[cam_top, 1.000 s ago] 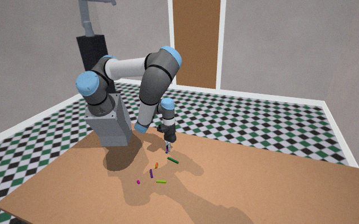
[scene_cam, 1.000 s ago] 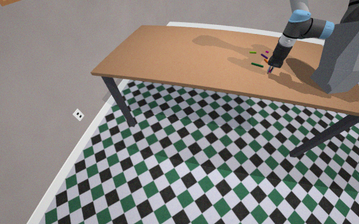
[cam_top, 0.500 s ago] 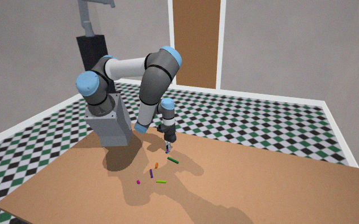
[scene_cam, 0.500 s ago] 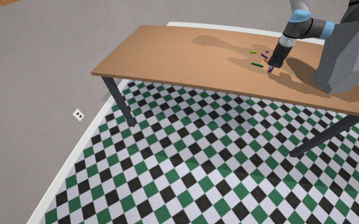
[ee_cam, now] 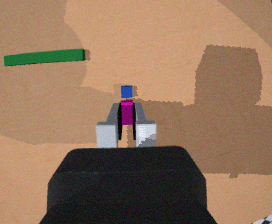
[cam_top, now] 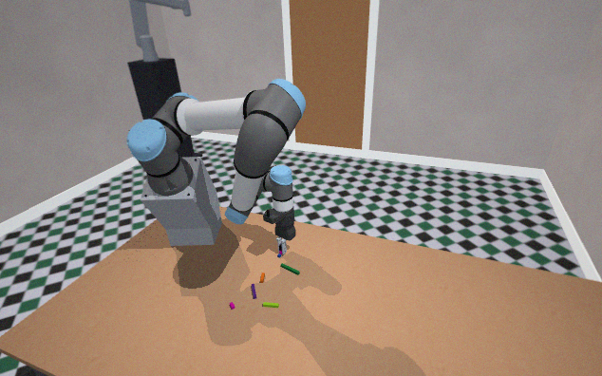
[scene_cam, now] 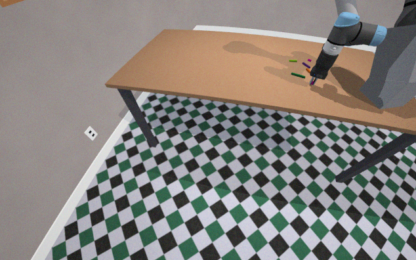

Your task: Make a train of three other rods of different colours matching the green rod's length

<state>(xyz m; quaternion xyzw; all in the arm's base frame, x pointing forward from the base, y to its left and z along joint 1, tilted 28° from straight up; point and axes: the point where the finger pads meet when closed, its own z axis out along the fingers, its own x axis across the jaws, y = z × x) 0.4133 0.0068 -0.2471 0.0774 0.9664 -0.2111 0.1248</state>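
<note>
Right now the blue rod is 2 cm to the right of my hand and 2 cm below it. From my hand the other things lie so: purple rod 21 cm to the right, 2 cm below; green rod 6 cm ahead, 7 cm to the right, 2 cm below; orange rod 1 cm behind, 15 cm to the right, 2 cm below.
</note>
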